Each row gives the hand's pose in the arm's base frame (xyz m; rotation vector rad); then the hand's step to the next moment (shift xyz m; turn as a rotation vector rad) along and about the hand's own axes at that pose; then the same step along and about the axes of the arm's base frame.
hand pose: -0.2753 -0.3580 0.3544 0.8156 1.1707 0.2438
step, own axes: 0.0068 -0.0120 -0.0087 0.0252 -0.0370 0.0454
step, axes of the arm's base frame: -0.0078 -0.0007 -0.0143 0.0417 -0.0315 -0.0365
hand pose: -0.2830 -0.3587 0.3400 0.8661 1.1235 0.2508
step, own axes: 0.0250 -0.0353 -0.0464 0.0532 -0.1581 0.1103
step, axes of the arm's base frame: -0.0373 0.0134 -0.0495 0.0818 -0.1260 -0.1320
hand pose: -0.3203 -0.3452 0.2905 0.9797 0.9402 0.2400
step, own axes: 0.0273 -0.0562 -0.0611 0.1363 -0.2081 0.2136
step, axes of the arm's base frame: -0.0431 0.0203 -0.0733 0.2000 -0.1697 -0.1967
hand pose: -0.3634 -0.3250 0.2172 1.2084 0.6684 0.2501
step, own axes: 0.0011 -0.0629 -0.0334 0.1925 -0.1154 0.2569
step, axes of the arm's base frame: -0.0295 0.0042 -0.0647 0.2853 -0.1414 -0.1223
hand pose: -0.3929 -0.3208 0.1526 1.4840 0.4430 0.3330
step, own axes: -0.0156 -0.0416 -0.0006 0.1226 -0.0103 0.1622
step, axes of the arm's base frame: -0.0163 -0.0096 -0.0402 0.1845 -0.0846 -0.0150
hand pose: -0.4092 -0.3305 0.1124 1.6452 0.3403 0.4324
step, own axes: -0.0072 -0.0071 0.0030 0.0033 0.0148 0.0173
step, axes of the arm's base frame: -0.0047 -0.0051 -0.0079 0.0106 -0.0154 0.0134
